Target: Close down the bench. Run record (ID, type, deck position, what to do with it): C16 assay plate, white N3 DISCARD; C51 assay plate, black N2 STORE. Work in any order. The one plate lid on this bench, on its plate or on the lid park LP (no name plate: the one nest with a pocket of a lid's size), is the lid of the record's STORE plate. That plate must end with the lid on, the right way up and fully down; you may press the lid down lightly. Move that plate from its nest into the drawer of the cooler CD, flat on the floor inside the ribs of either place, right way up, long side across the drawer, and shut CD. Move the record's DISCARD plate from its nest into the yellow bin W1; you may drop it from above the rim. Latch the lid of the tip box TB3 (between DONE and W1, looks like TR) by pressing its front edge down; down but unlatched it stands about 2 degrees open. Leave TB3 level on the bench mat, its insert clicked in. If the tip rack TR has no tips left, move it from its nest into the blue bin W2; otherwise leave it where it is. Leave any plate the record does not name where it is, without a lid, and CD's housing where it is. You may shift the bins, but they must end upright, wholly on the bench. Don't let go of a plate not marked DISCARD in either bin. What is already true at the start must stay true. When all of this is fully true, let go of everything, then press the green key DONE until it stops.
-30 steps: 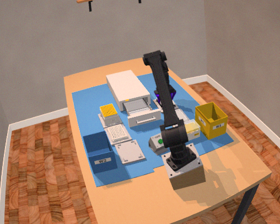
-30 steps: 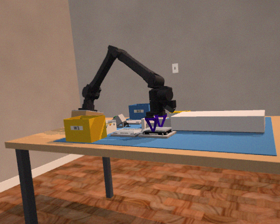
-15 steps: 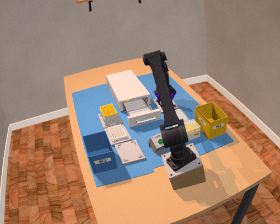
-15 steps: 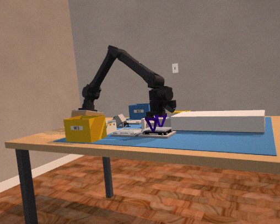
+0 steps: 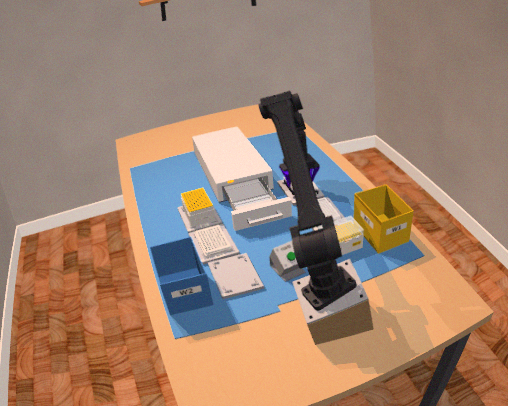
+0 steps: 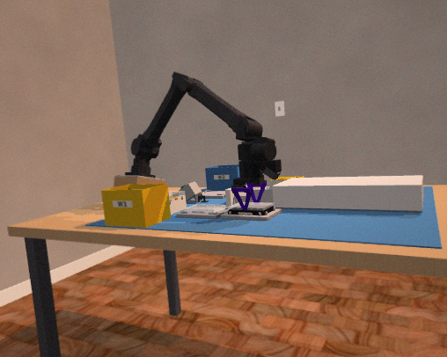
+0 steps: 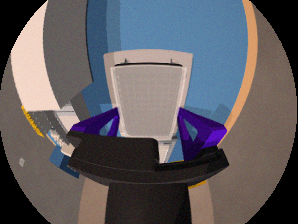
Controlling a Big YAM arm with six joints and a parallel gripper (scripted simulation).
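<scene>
Right now my hand is 20 mm above the black plate. From my hand the other things lie so: cooler CD: 130 mm ahead, 180 mm to the left; cooler drawer: 10 mm behind, 190 mm to the left, 10 mm below; plate lid: right at my hand.
</scene>
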